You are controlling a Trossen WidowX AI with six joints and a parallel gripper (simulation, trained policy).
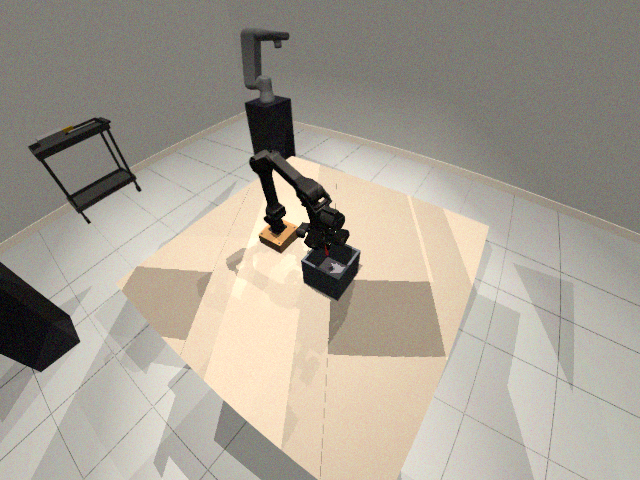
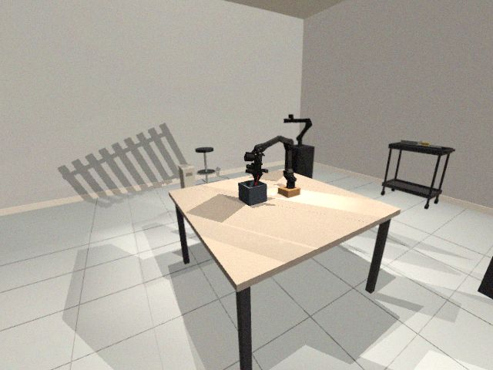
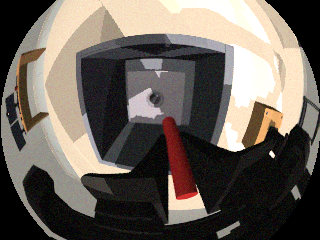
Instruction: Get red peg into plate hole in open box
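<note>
Right now the red peg is 2 cm above my gripper tip.
</note>
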